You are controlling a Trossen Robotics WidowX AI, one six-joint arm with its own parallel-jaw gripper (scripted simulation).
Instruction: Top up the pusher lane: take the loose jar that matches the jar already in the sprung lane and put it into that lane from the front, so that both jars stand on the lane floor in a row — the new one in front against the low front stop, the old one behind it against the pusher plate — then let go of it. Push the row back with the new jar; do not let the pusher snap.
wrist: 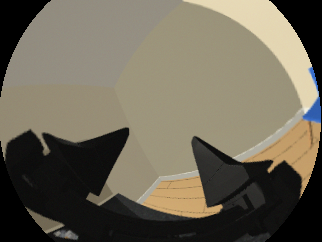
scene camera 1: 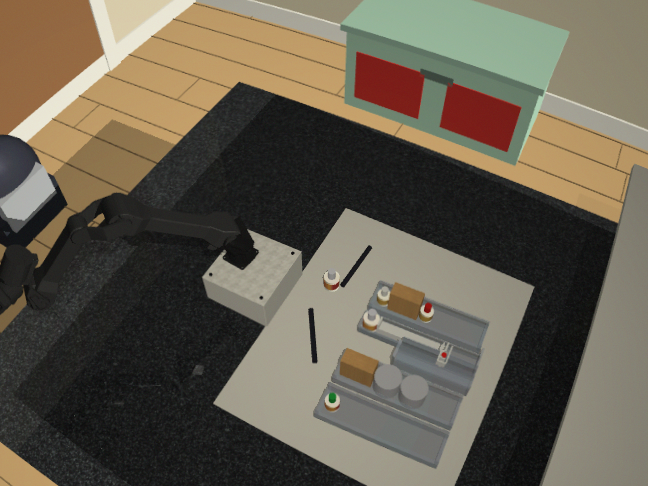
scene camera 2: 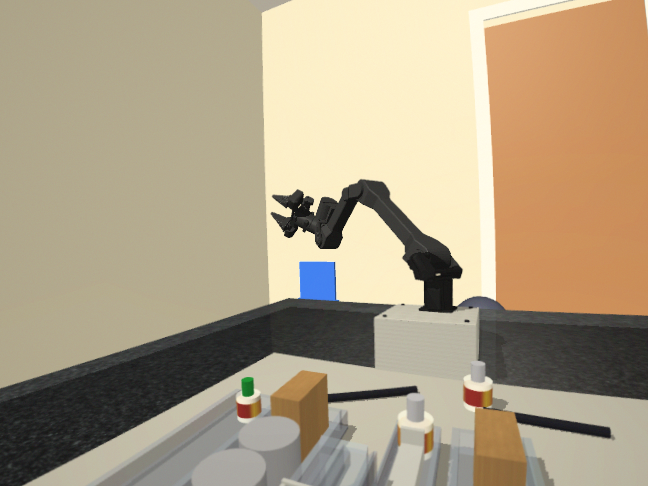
Scene:
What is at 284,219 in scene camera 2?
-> My gripper.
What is my gripper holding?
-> Nothing.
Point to a brown box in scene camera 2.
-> At 304,399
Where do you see a brown box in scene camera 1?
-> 406,301

